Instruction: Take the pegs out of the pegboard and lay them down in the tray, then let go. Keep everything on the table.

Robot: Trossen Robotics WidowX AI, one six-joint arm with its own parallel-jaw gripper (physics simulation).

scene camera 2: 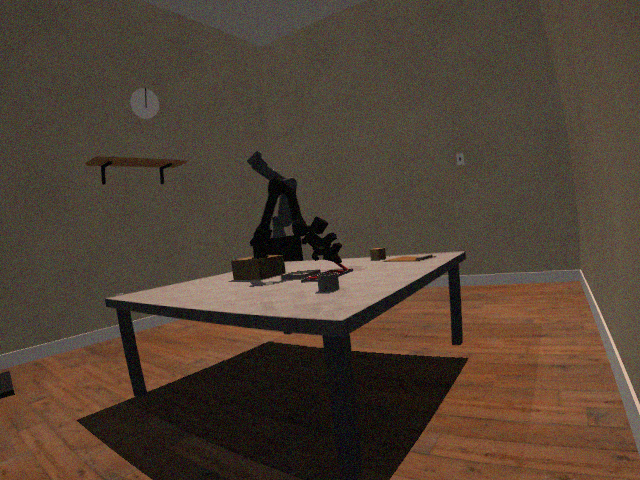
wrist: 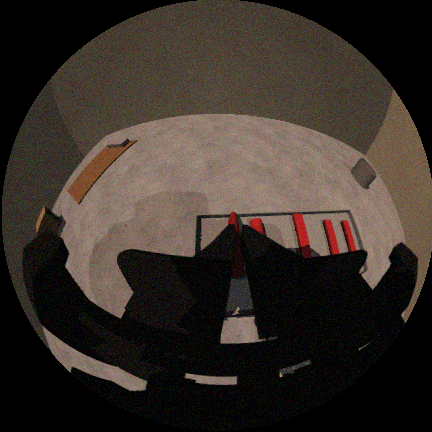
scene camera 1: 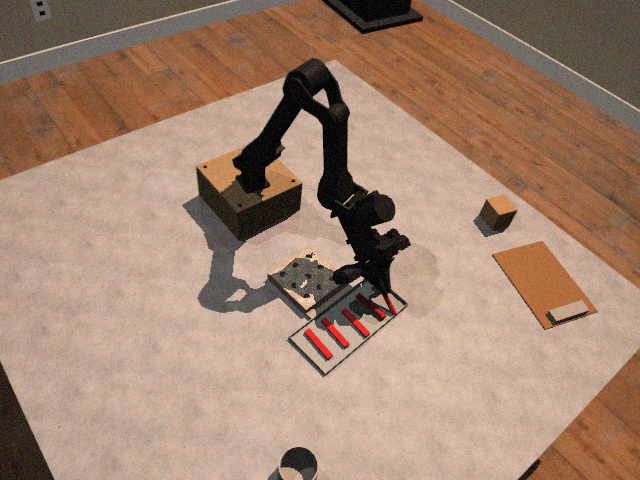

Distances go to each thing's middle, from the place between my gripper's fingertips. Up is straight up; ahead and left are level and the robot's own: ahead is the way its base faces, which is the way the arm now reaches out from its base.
I see the grey tray (scene camera 1: 363,314) 90 mm to the right of my hand and 60 mm below it. From my hand the other things lie so: small brown cube (scene camera 1: 497,212) (80 mm behind, 430 mm to the left, 20 mm below); flat brown board (scene camera 1: 552,295) (130 mm ahead, 400 mm to the left, 40 mm below).
